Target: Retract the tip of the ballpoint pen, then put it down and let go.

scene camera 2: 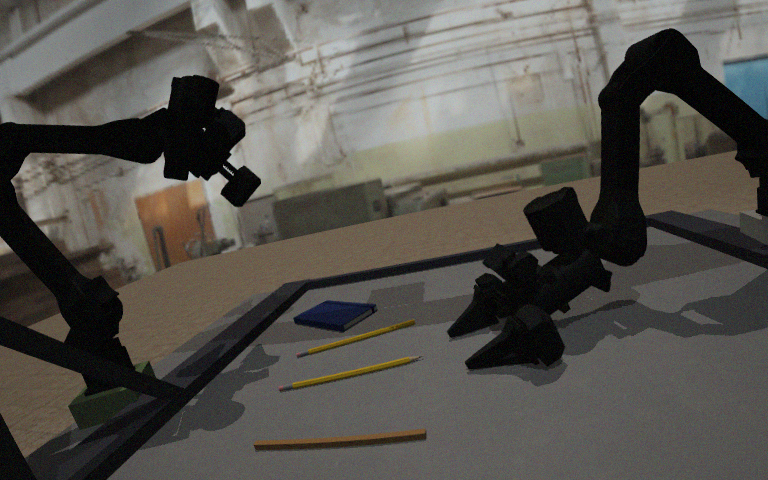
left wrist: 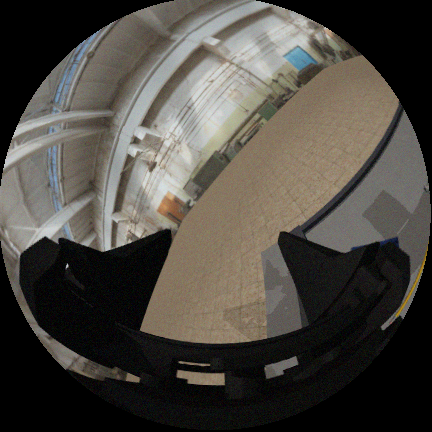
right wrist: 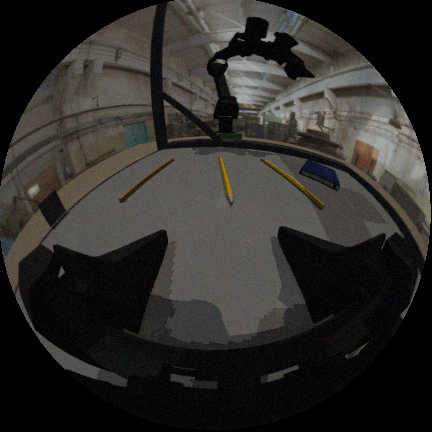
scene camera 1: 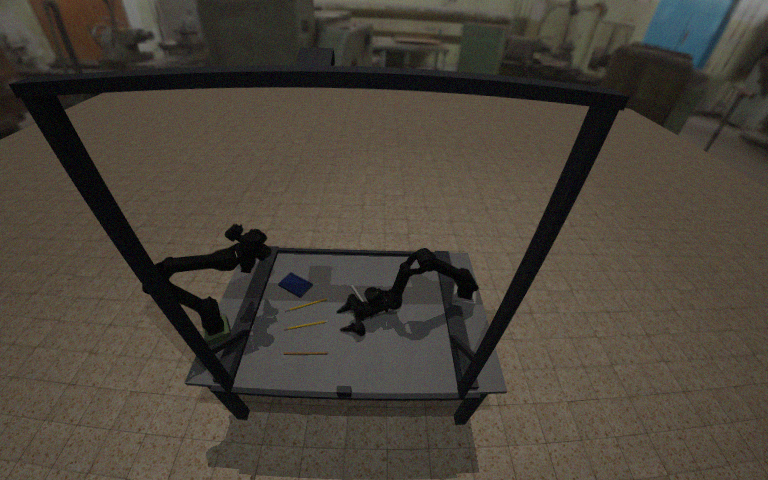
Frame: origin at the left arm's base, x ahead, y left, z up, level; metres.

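Seen in the pictures: left gripper, fingertip midpoint: (scene camera 2: 225, 166) (left wrist: 226, 236) (right wrist: 308, 68); right gripper, fingertip midpoint: (scene camera 2: 456, 349) (right wrist: 223, 234) (scene camera 1: 338, 321); left arm's base, link origin: (right wrist: 225, 132) (scene camera 1: 215, 327); right arm's base, link origin: (scene camera 1: 465, 293).
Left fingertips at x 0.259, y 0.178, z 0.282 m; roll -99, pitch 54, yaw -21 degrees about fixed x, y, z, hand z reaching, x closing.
Note:
Offsets run from my left fingertips to a thing's top centre.
A slim white pen {0.355 m ahead, 0.280 m right, 0.309 m down} (scene camera 1: 357, 292) lies on the table just behind the right gripper in scene camera 1. The arm partly covers it, and its tip cannot be made out. It does not show clearly in scene camera 2 or the right wrist view. My right gripper (scene camera 1: 340, 320) (scene camera 2: 458, 350) (right wrist: 223, 234) is open and empty, low over the table, its fingers pointing left in the scene views. The pen is beside it, not between the fingers. My left gripper (left wrist: 226, 236) is open and empty, raised high near the table's left edge, far from the pen.
A blue notebook {0.122 m ahead, 0.081 m right, 0.310 m down} (scene camera 1: 295, 284) (scene camera 2: 335, 315) (right wrist: 320, 173) lies at the back left. Two yellow pencils {0.087 m ahead, 0.318 m right, 0.314 m down} (scene camera 1: 305, 325) (scene camera 2: 351, 373) (right wrist: 226, 177) and an orange stick {0.036 m ahead, 0.440 m right, 0.315 m down} (scene camera 1: 305, 353) (scene camera 2: 339, 439) (right wrist: 146, 180) lie left of the right gripper. A dark frame borders the table.

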